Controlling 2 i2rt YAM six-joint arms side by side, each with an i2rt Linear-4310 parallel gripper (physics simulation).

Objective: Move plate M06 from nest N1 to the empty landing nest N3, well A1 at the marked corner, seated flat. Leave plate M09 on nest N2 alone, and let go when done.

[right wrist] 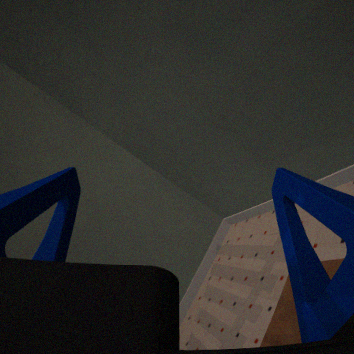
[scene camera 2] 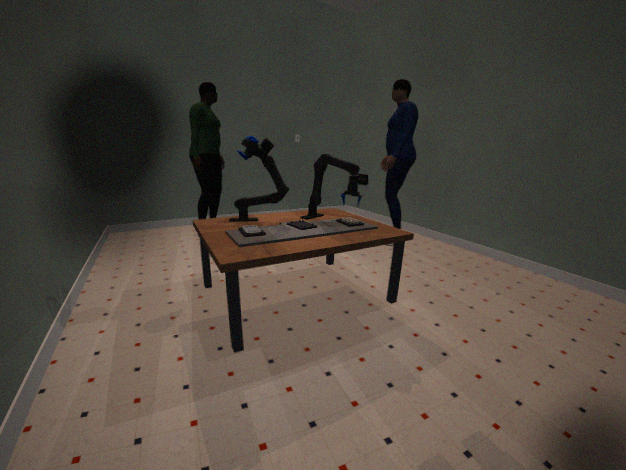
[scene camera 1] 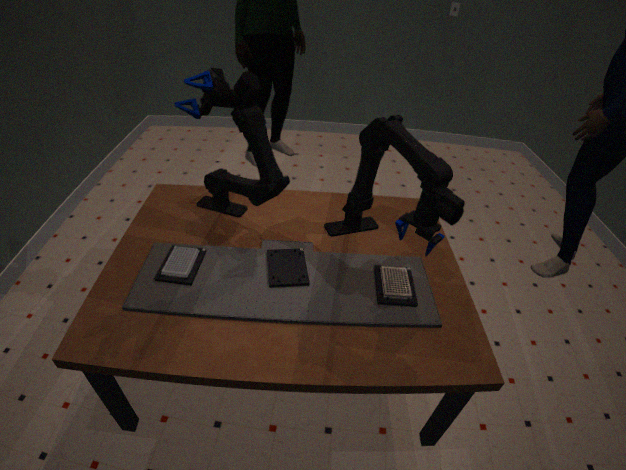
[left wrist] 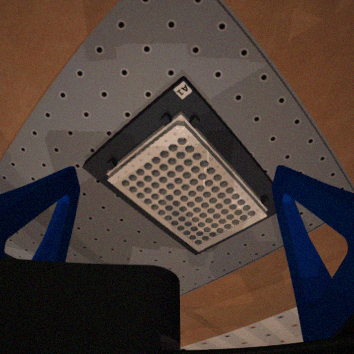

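A beige well plate [scene camera 1: 396, 281] [scene camera 2: 349, 220] [left wrist: 190, 192] lies on the dark nest [scene camera 1: 396, 303] [left wrist: 142, 131] at the right in scene camera 1; an A1 label marks that nest's top corner in the left wrist view. A white plate [scene camera 1: 182, 261] [scene camera 2: 251, 230] lies on the left nest [scene camera 1: 173, 279]. The middle nest [scene camera 1: 287, 267] [scene camera 2: 302, 224] is empty. Plate and nest names are not readable. My left gripper [scene camera 1: 414, 245] [scene camera 2: 351, 203] [left wrist: 175, 176] is open above and behind the beige plate. My right gripper [scene camera 1: 180, 93] [scene camera 2: 242, 146] [right wrist: 175, 178] is open, raised high behind the white plate.
The nests stand on a grey perforated board [scene camera 1: 237, 303] [scene camera 2: 273, 238] [left wrist: 171, 40] on the wooden table [scene camera 1: 252, 349] [scene camera 2: 303, 248]. A person in green [scene camera 1: 267, 50] [scene camera 2: 204, 131] stands behind the right arm. A person in blue [scene camera 1: 589, 172] [scene camera 2: 401, 131] stands beyond the table's right side.
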